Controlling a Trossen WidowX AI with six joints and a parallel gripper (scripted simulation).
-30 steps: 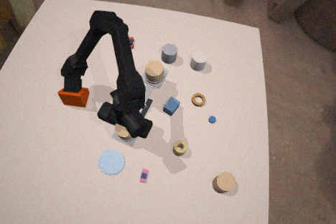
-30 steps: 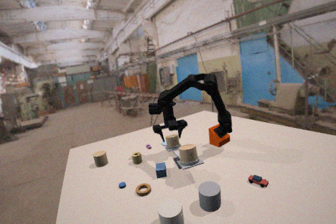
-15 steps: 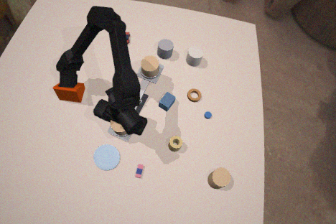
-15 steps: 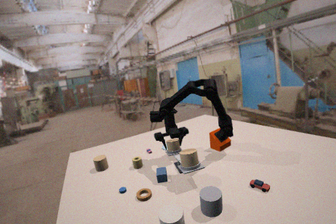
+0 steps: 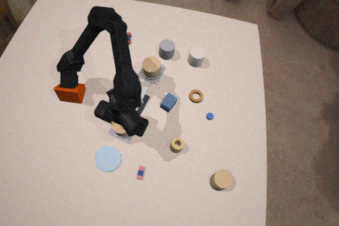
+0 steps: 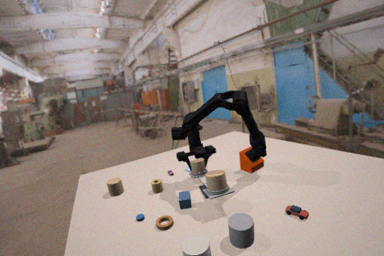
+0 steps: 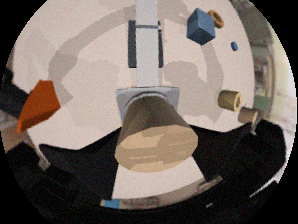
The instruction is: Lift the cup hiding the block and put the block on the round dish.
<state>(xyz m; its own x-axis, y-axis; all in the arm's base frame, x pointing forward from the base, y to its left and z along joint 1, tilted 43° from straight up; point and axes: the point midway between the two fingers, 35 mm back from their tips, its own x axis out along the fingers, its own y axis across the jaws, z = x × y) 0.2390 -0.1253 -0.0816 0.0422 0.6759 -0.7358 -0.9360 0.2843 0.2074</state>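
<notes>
My gripper tip is now 1 cm above the pale-green block. Round my gripper tip: light blue round dish 5 cm behind, 11 cm to the right, 4 cm below; pink-and-blue piece 8 cm ahead, 16 cm to the right, 4 cm below; yellow ring 21 cm ahead, 5 cm to the right, 2 cm below.
</notes>
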